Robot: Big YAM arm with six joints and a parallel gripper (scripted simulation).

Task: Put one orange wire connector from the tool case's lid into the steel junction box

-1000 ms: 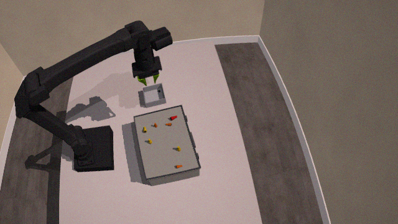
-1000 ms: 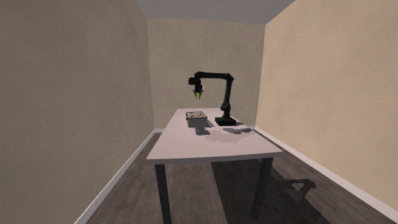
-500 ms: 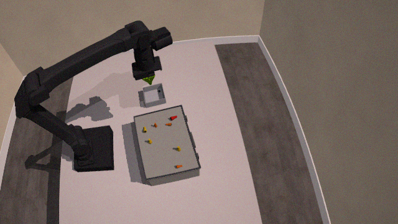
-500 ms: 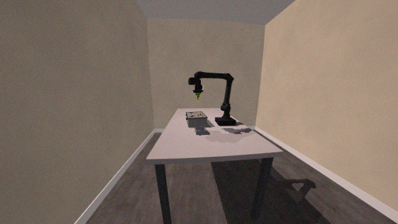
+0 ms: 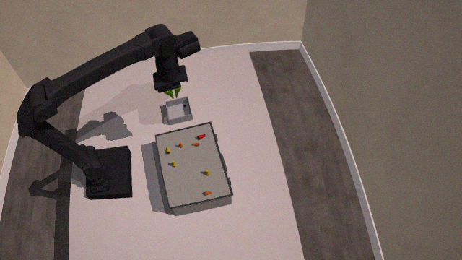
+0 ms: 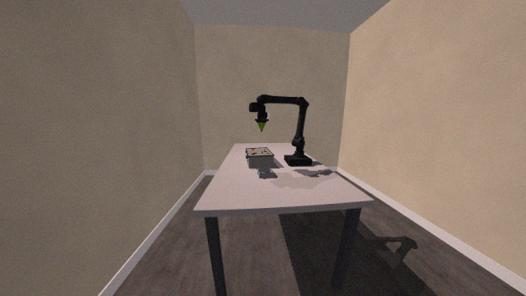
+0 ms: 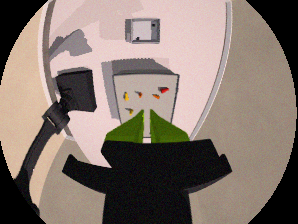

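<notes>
My hand is 230 mm above the tool case and 140 mm to the left of it. Also, from my hand: red connector: 200 mm below, 60 mm ahead, 40 mm to the right.
</notes>
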